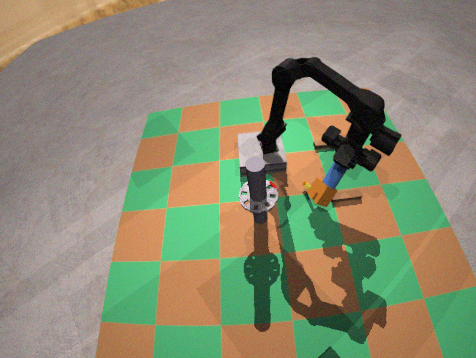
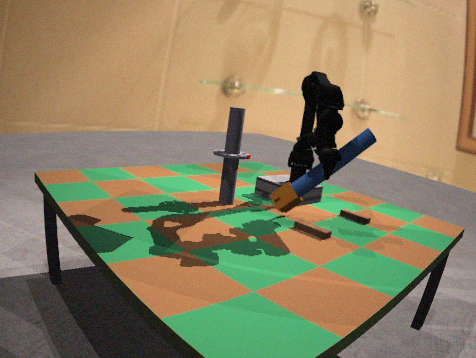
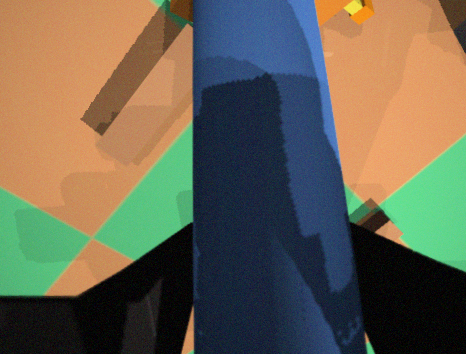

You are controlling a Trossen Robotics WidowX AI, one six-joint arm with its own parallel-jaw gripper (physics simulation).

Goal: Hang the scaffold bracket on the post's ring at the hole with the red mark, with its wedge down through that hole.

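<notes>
The scaffold bracket is a blue tube (image 1: 334,176) (image 2: 356,145) (image 3: 260,150) with an orange head (image 1: 322,194) (image 2: 286,196) and a small yellow wedge (image 1: 306,185) (image 3: 354,7). My gripper (image 1: 345,159) (image 2: 328,167) (image 3: 265,230) is shut on the blue tube. It holds the bracket off the table, tilted, with the orange head at the low end. The grey post (image 1: 257,182) (image 2: 230,185) stands upright, apart from the bracket. Its pale ring (image 1: 269,199) (image 2: 218,153) has several holes, with a red mark (image 1: 273,185) (image 2: 248,156) on the side towards the robot base. The wedge's tip is hard to make out.
Two dark brown bars lie on the checkered table: one (image 1: 347,200) (image 2: 312,230) near the orange head, the other (image 1: 324,147) (image 2: 355,216) farther back. The grey robot base (image 1: 250,145) (image 2: 267,186) stands behind the post. Shadows of arm and post cross the table.
</notes>
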